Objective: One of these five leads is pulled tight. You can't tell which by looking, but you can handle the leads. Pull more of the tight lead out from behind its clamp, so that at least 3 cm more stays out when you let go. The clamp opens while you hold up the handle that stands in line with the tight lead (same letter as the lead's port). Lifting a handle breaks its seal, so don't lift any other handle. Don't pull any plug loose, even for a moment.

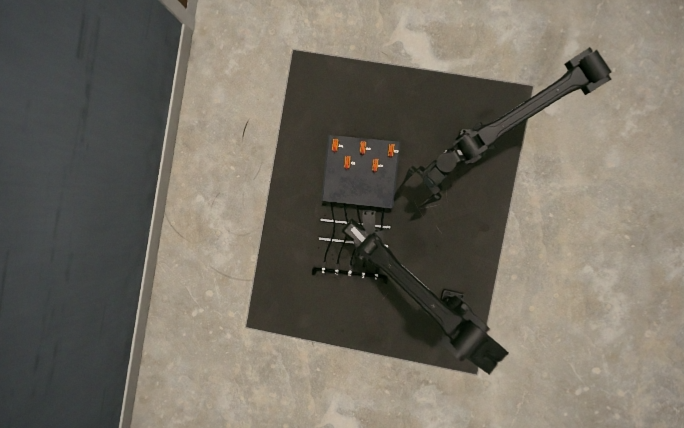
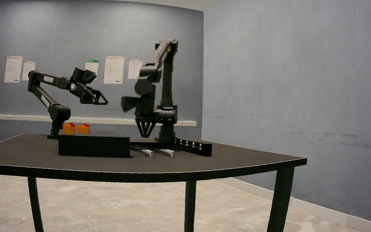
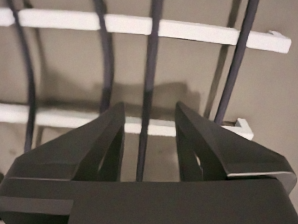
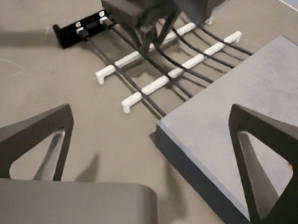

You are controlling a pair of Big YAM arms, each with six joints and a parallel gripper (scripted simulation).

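Right now my right hand is 13 cm short of the orange handle, 12 cm above it and 10 cm to the left of it.
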